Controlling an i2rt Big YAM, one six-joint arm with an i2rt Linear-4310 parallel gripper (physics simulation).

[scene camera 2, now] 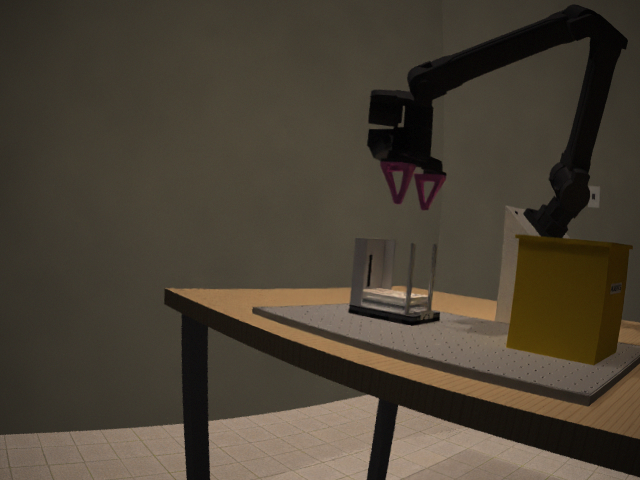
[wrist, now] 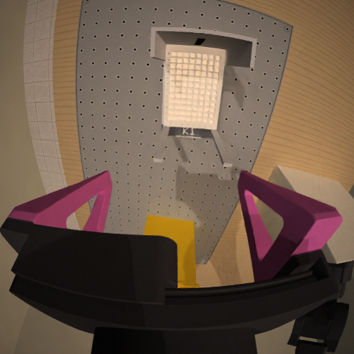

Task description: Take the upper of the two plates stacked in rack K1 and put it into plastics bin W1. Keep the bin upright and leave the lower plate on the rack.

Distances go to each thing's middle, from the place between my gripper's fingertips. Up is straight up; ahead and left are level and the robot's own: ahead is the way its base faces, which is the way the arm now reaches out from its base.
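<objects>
Counted from my hand: pale plate (scene camera 2: 381, 295), 10 mm behind, 40 mm to the right, 180 mm below; yellow plastics bin W1 (scene camera 2: 568, 299), 30 mm behind, 360 mm to the left, 130 mm below.
</objects>
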